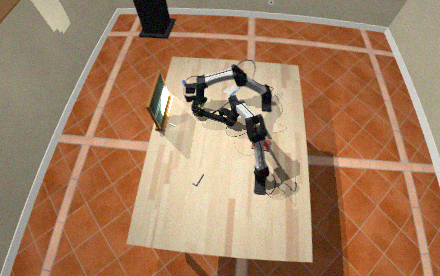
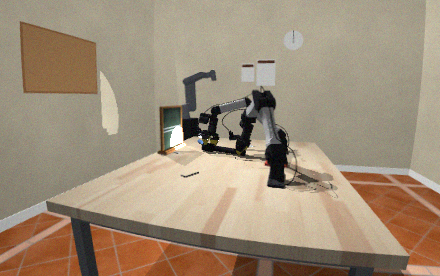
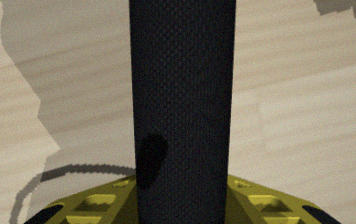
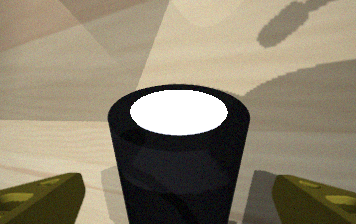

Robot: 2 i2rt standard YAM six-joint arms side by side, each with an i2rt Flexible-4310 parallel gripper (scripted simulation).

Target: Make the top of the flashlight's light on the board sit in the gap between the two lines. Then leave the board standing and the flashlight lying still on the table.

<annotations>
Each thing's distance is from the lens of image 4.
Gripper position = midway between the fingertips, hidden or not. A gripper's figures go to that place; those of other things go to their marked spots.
my right gripper [image 4: 179, 182]: 10 cm
flashlight head [image 4: 177, 146]: 6 cm
</annotations>
